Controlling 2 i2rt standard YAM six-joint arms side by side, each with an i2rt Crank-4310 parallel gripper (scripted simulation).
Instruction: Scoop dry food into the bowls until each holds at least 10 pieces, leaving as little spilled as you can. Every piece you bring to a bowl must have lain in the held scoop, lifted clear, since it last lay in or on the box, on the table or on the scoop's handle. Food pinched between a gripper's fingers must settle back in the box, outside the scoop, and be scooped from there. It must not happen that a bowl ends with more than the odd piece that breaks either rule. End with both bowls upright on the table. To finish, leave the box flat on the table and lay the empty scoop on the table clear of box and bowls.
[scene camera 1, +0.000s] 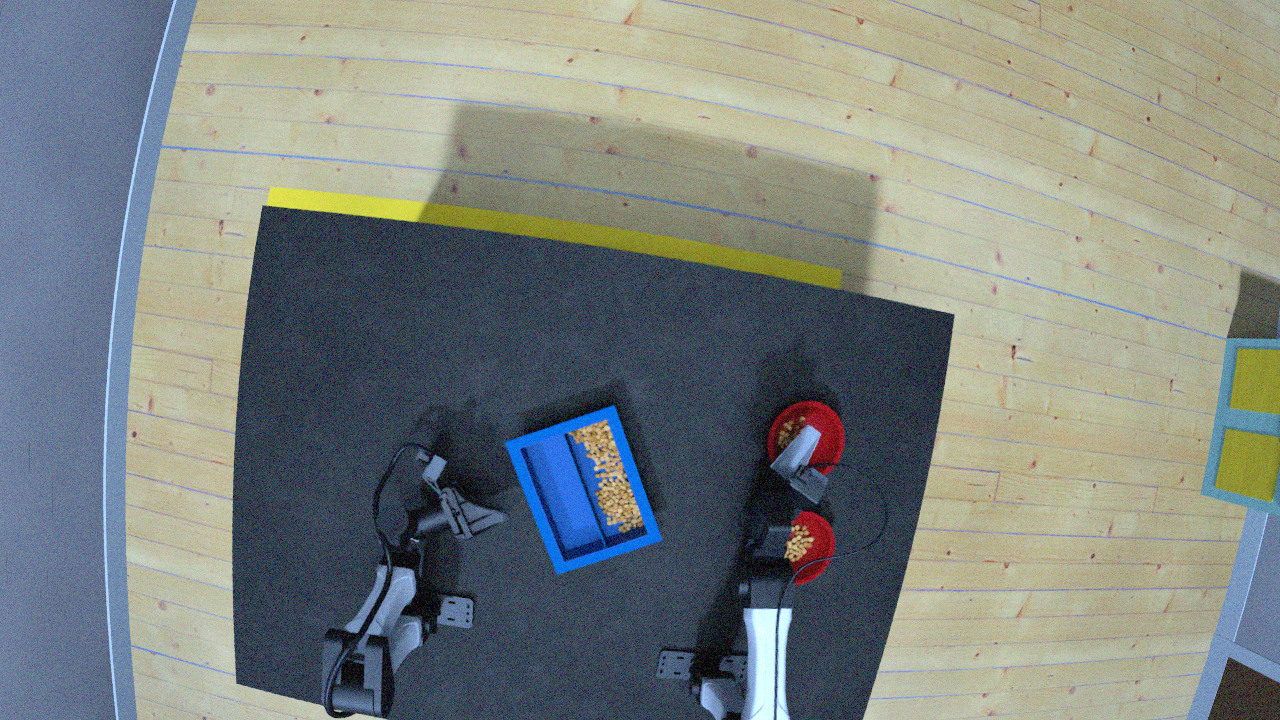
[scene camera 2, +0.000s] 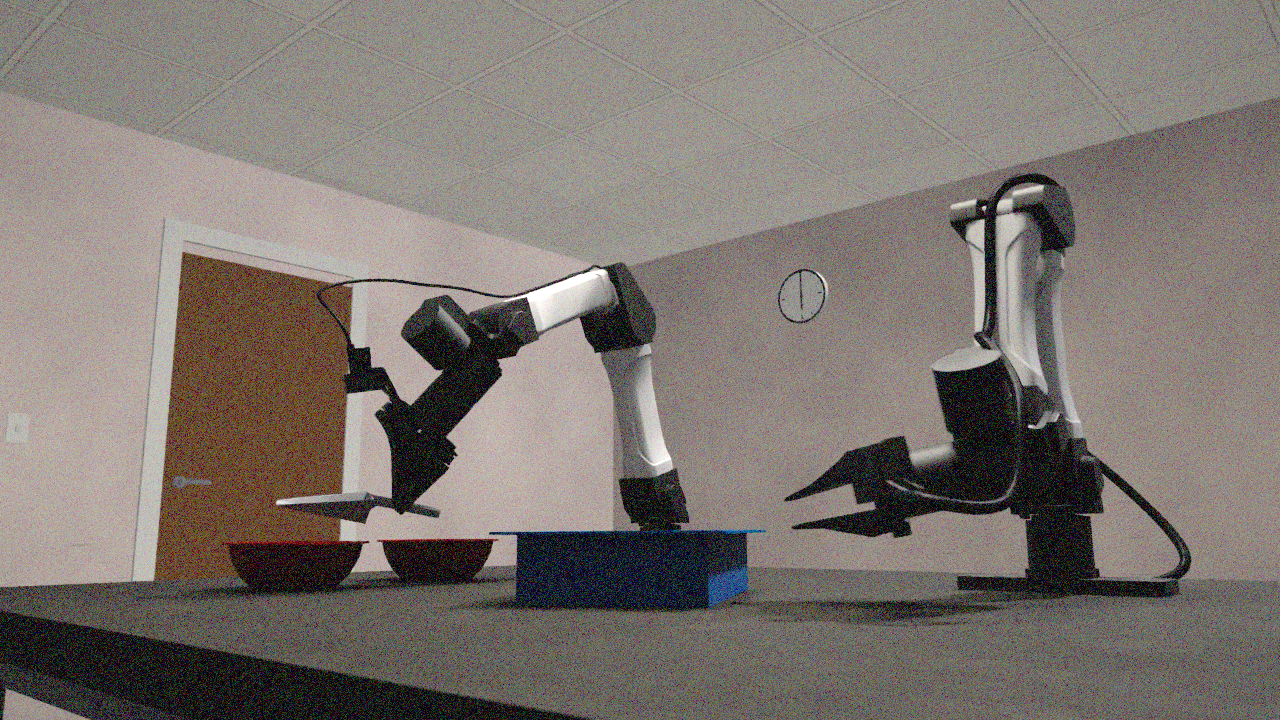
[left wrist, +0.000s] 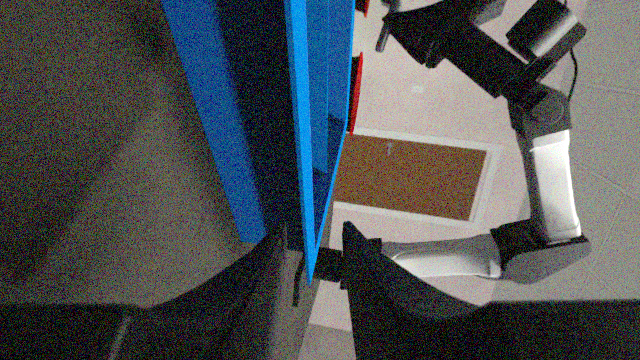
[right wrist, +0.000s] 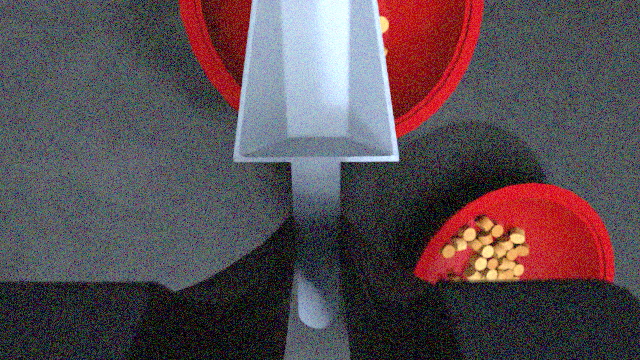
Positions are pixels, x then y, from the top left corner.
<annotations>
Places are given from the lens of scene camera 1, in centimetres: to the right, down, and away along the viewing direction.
my left gripper (scene camera 1: 508, 514): -24, 28, 101
blue box (scene camera 1: 548, 475): -18, 22, 109
</annotations>
